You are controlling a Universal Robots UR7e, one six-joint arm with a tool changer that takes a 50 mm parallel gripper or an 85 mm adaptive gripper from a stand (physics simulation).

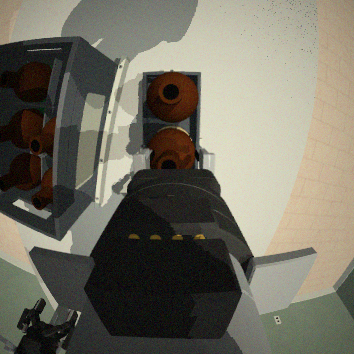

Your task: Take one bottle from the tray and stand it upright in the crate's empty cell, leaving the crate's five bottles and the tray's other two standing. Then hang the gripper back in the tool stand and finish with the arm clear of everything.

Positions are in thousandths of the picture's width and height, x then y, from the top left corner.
Labels:
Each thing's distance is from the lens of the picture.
green-banded bottle (484, 273): 0.20 m
pale rail (340, 210): 0.35 m
The marked spots on the pale rail and the green-banded bottle are 0.17 m apart.

